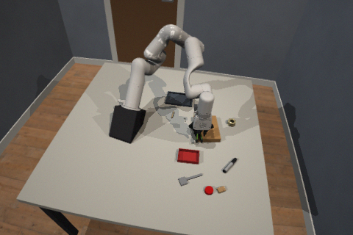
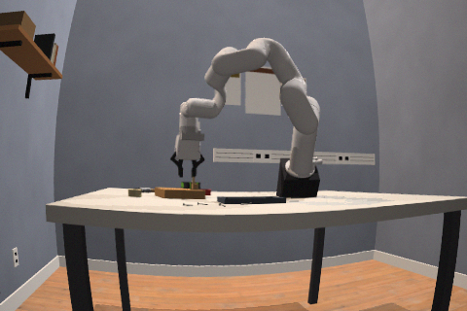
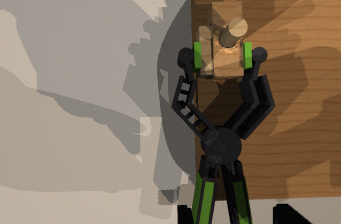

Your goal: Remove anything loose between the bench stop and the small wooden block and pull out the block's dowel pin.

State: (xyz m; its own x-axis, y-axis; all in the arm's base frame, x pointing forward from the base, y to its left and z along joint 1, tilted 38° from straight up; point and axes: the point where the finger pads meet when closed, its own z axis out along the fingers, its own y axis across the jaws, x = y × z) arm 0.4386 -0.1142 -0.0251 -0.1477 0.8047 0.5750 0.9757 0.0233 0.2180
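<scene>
My hand is 110 mm to the right of the dowel pin, 40 mm above it and 10 mm past it. Also, from my hand: grey scraper (260 mm to the right, 90 mm below, 40 mm behind); red tray (120 mm to the right, 90 mm below, 50 mm behind); small wooden block (110 mm to the left, 50 mm below, 10 mm behind).
</scene>
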